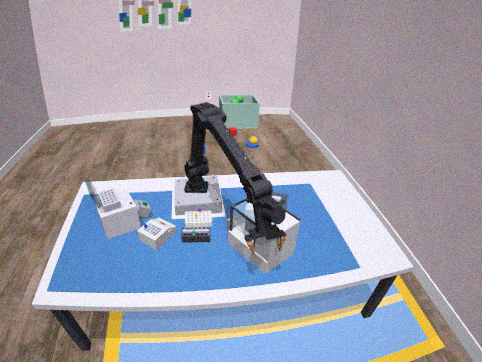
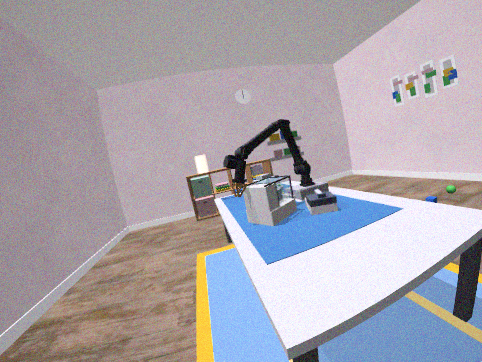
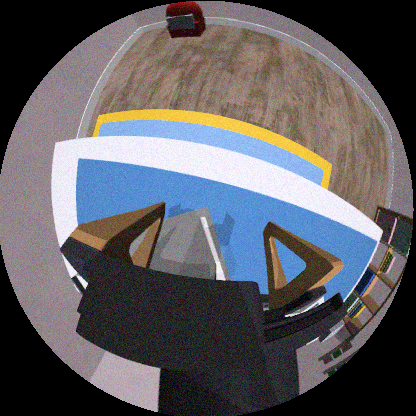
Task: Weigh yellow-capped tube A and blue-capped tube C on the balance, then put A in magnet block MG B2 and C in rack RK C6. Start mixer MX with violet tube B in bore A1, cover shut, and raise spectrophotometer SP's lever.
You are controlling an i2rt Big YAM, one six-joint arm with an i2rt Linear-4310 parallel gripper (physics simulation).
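Places are measured from the arm's base along level axes (x back, y left, z down), in metres.
Pixels of known places: gripper, between the fingertips: (image 1: 267, 254) (image 2: 237, 197) (image 3: 218, 217); arm's base, origin of its link: (image 1: 196, 188) (image 2: 307, 184).
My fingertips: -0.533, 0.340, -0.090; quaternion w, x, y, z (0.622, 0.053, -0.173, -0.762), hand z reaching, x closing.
For each thing: its top centre in the pictures, then the offset to it from my fingertips, as dx, dy, dz. "spot": a spot on its surface instead. Level surfaces: height alone.
- big grey-white box, centre of its top: (image 3: 171, 358) (image 1: 258, 205) (image 2: 270, 177) +0.211, -0.035, -0.066
- yellow cap, centre of its top: (image 1: 196, 214) +0.330, -0.313, +0.102
- violet cap, centre of its top: (image 1: 199, 209) +0.371, -0.301, +0.102
- white rack, centre of its top: (image 1: 198, 216) +0.341, -0.305, +0.126
- green cap, centre of its top: (image 1: 193, 231) +0.208, -0.307, +0.100
- dark block, centre of its top: (image 1: 195, 230) +0.226, -0.301, +0.109
- blue cap, centre of its top: (image 1: 145, 225) +0.185, -0.524, +0.069
- low white device, centre of its top: (image 3: 307, 314) (image 1: 156, 225) +0.212, -0.482, +0.087
- larger white device, a spot on its surface: (image 1: 120, 223) spot: +0.199, -0.660, +0.089
- dark-topped device, centre of its top: (image 1: 268, 195) (image 2: 318, 190) +0.454, +0.031, +0.055
- small grey unit, a spot on its surface: (image 1: 143, 208) spot: +0.329, -0.579, +0.091
- blue mat, height of its surface: dz +0.157
My gripper (image 1: 266, 244) (image 2: 239, 190) (image 3: 218, 217) is open and empty, above the big grey-white box (image 1: 286, 250) (image 2: 260, 204) (image 3: 184, 245) with a dark-framed clear enclosure, apparently the balance. A yellow cap (image 1: 196, 215) and a violet cap (image 1: 199, 210) show in the white rack (image 1: 198, 222). A green cap (image 1: 194, 232) shows on the dark block (image 1: 196, 238), perhaps the magnet block. A blue cap (image 1: 146, 226) shows on the low white device (image 1: 158, 238). At left, a larger white device (image 1: 120, 223) has a raised cover. I cannot tell which device is MX; tube letters are unreadable.
A dark-topped device (image 1: 281, 199) (image 2: 322, 201) stands behind the big box; it may be SP. A small grey unit (image 1: 143, 208) stands beside the left device. The arm's base plate (image 1: 181, 205) is at the back of the blue mat (image 1: 150, 270) (image 2: 320, 230) (image 3: 120, 185).
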